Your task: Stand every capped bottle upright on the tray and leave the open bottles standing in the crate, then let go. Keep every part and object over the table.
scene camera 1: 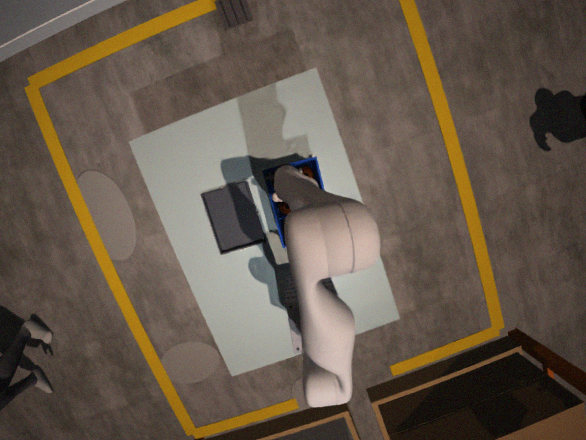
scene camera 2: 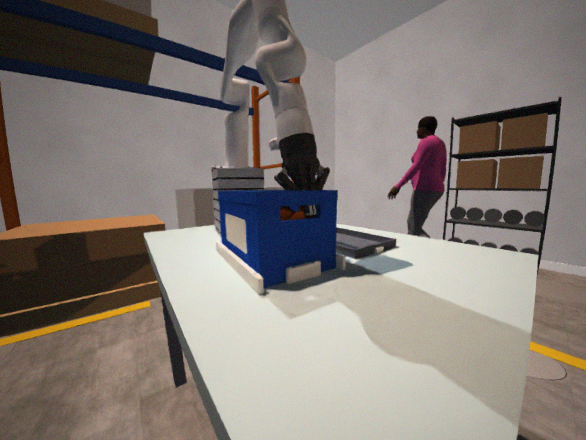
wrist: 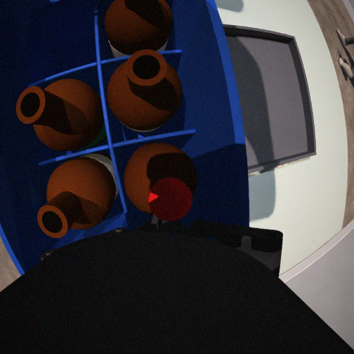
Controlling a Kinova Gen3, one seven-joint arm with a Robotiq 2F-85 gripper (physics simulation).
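Seen in the pictures: gripper, fingertip midpoint: (scene camera 2: 311,215); arm's base, link origin: (scene camera 2: 236,167).
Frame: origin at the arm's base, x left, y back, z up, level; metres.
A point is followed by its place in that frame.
Note:
A blue crate (scene camera 1: 316,166) {x -0.257, y -0.469, z -0.100 m} (scene camera 2: 279,237) {x -0.230, y -0.507, z -0.181 m} (wrist: 225,88) with thin dividers stands on the table and holds several brown bottles upright. In the wrist view, one bottle with a dark red cap (wrist: 171,198) stands in the near right cell. Open bottles stand beside it (wrist: 53,221), behind it (wrist: 145,67) and at the left (wrist: 31,105). A further bottle (wrist: 138,24) at the back has its top out of frame. The dark grey tray (scene camera 1: 231,217) {x 0.121, y -0.451, z -0.266 m} (scene camera 2: 364,241) {x 0.161, y -0.490, z -0.266 m} (wrist: 274,95) lies empty beside the crate. My gripper (scene camera 2: 303,186) is shut and empty at the crate's top rim, just above the capped bottle.
White blocks (scene camera 2: 241,271) {x -0.266, y -0.430, z -0.257 m} (scene camera 2: 303,271) {x -0.188, y -0.530, z -0.253 m} lie against the crate's foot. The arm's base stack (scene camera 2: 236,182) {x -0.061, y -0.092, z -0.067 m} stands behind the crate. A person in pink (scene camera 2: 426,175) walks beyond the table near a shelf rack (scene camera 2: 506,112). Another person (scene camera 1: 23,350) is outside the yellow floor line.

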